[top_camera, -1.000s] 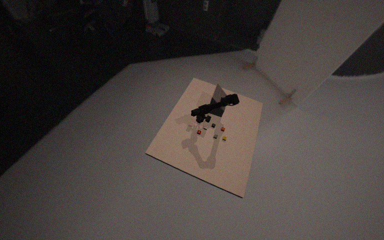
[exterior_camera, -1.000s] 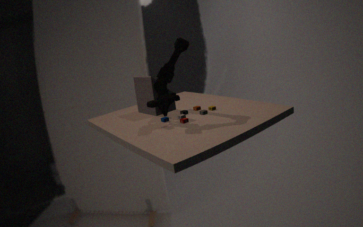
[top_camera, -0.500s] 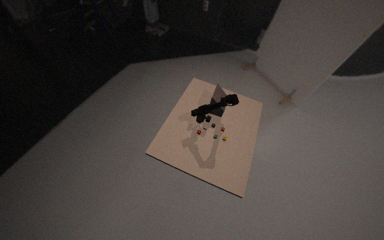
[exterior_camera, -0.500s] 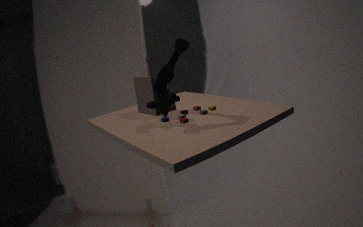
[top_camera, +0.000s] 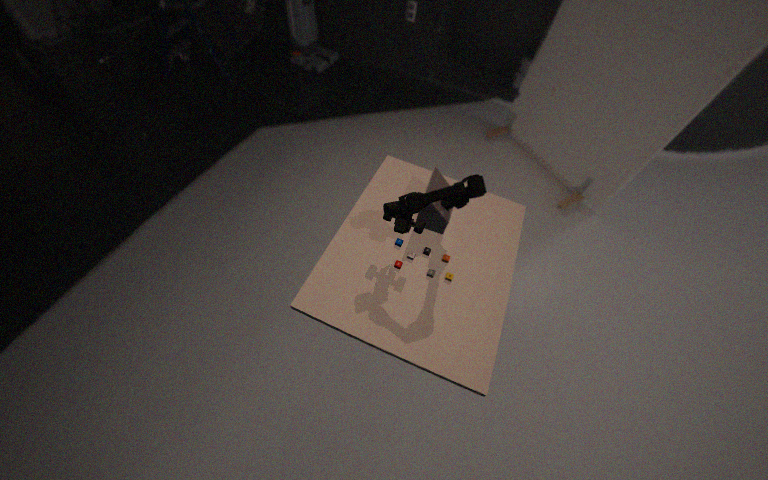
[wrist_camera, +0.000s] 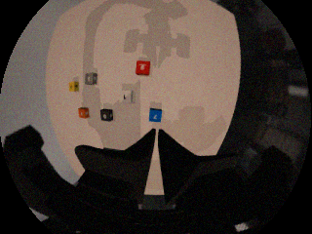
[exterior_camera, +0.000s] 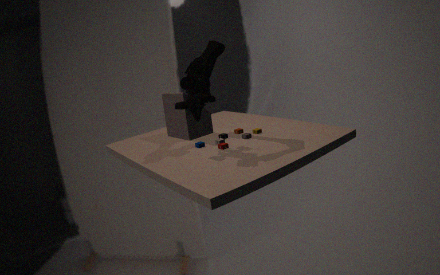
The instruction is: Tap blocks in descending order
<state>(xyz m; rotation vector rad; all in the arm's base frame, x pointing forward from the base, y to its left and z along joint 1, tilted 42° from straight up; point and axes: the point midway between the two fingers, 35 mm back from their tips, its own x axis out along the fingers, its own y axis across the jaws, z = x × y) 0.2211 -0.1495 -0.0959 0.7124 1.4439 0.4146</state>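
Right now the yellow block is 11 cm ahead of my gripper tip, 28 cm to the left of it and 11 cm below it. The rest, counted from my gripper tip: white block (5 cm ahead, 8 cm to the left, 11 cm below); then red block (11 cm ahead, 2 cm to the left, 11 cm below); then blue block (1 cm behind, 11 cm below).
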